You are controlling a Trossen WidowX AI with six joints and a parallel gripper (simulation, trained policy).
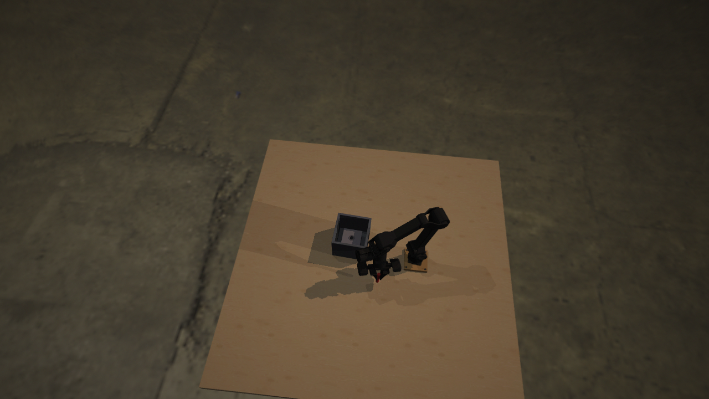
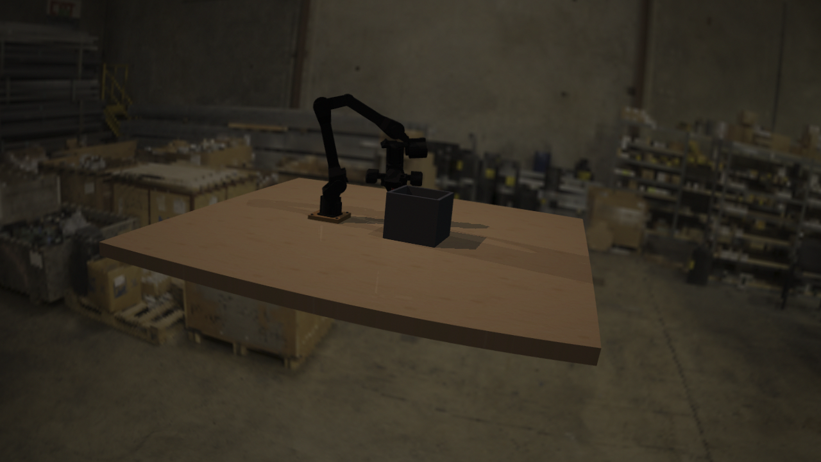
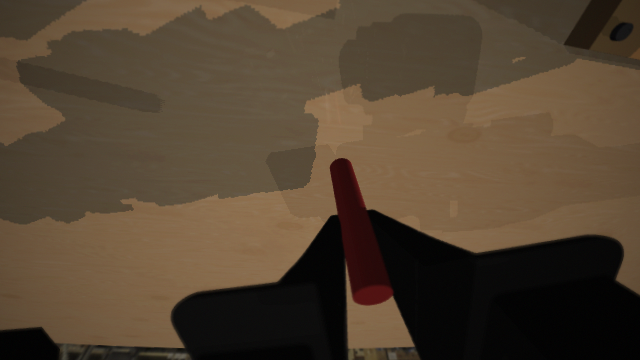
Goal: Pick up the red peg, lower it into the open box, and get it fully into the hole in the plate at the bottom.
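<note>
Now: gripper tip 17 cm to the left of the light grey plate, 17 cm short of it and 2 cm above it. The rest, counted from my gripper tip: red peg (1 cm to the right).
</note>
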